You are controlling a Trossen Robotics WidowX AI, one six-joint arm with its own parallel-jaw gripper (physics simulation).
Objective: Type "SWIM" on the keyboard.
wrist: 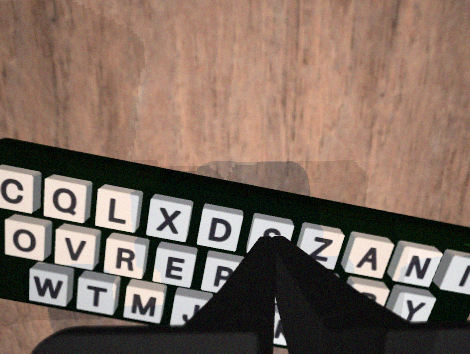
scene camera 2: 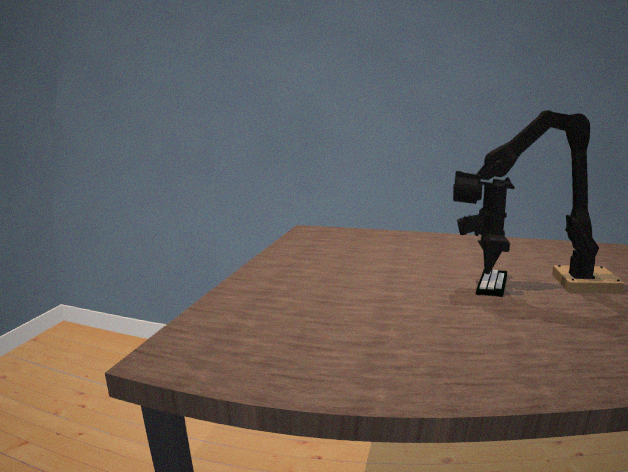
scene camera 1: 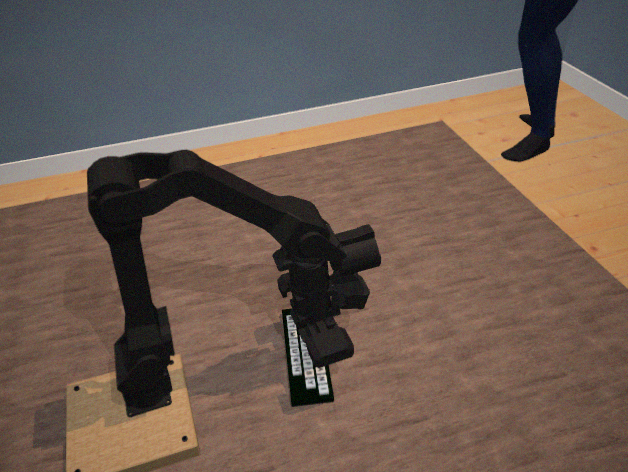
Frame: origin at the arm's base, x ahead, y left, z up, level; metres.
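Seen in the pictures: gripper, fingertip midpoint: (wrist: 271,248) (scene camera 2: 487,273); arm's base, origin of the base link: (scene camera 2: 581,275) (scene camera 1: 147,393).
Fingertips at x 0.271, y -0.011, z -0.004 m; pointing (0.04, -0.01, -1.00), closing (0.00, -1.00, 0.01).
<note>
Offsets run from my fingertips to a thing's top centre. Level surfaces: height alone.
The black keyboard @(dz -0.005, dx -0.015, dy +0.013 m) (scene camera 1: 310,397) (scene camera 2: 489,292) (wrist: 150,177) with pale letter keys lies flat on the table. My gripper (scene camera 2: 488,271) (wrist: 271,248) is shut and empty, pointing down with its tips at the S key @(dz -0.005, dx +0.001, dy +0.000 m) (wrist: 272,223). The tips cover the lower part of that key; whether they press it cannot be told. In the wrist view, the W key @(dz -0.005, dx -0.017, dy +0.086 m) (wrist: 49,286) and M key @(dz -0.005, dx -0.026, dy +0.049 m) (wrist: 145,304) are in the lower row at the left, and the I key @(dz -0.005, dx -0.016, dy -0.073 m) (wrist: 462,274) is cut off at the right edge. My fingers hide keys in the middle and lower rows.
The brown wooden table @(dz -0.022 m) (scene camera 1: 456,355) (scene camera 2: 304,329) bears the keyboard and the arm's light wooden base plate (scene camera 1: 96,441) (scene camera 2: 599,286). A person's legs (scene camera 1: 540,76) show beyond the table's far right corner in scene camera 1.
</note>
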